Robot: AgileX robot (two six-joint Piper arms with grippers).
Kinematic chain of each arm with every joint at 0, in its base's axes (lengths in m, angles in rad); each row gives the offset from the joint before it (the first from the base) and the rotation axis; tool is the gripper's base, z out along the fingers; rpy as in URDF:
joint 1: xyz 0 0 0.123 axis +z
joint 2: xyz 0 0 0 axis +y
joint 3: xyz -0.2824 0 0.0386 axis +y
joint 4: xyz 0.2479 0 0.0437 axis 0.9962 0 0.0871
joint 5: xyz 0 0 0 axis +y
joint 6: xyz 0.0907 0 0.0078 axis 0.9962 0 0.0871
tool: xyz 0 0 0 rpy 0 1.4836 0
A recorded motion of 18 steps. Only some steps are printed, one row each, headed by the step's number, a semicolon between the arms.
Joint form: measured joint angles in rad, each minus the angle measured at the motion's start. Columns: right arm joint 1, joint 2, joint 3, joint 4, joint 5, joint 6; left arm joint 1, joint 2, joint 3, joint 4, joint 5, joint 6.
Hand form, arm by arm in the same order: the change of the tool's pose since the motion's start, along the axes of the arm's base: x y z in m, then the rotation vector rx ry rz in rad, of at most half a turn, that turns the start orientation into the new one. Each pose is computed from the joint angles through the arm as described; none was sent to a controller.
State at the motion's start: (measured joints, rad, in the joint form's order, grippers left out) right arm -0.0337 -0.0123 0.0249 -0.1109 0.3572 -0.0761; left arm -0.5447 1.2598 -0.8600 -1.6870 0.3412 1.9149
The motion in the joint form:
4: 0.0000 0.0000 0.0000 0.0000 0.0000 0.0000; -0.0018 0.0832 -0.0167 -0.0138 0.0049 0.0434
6: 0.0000 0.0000 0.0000 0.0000 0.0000 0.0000; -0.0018 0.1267 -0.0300 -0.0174 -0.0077 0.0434
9: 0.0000 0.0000 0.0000 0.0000 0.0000 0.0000; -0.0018 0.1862 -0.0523 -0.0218 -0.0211 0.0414
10: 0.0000 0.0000 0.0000 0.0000 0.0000 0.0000; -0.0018 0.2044 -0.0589 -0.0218 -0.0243 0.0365
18: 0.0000 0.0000 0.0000 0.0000 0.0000 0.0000; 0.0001 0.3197 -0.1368 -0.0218 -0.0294 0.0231
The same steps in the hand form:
4: 0.0000 0.0000 0.0000 0.0000 0.0000 0.0000; 0.0145 -0.0098 -0.0180 0.0475 0.0312 -0.0139
6: 0.0000 0.0000 0.0000 0.0000 0.0000 0.0000; 0.0232 -0.0139 -0.0270 0.0650 0.0581 -0.0013
9: 0.0000 0.0000 0.0000 0.0000 0.0000 0.0000; 0.0349 -0.0196 -0.0386 0.0849 0.0926 0.0128
10: 0.0000 0.0000 0.0000 0.0000 0.0000 0.0000; 0.0383 -0.0214 -0.0425 0.0894 0.1059 0.0171
18: 0.0000 0.0000 0.0000 0.0000 0.0000 0.0000; 0.0627 -0.0349 -0.0571 0.1031 0.1471 0.0278

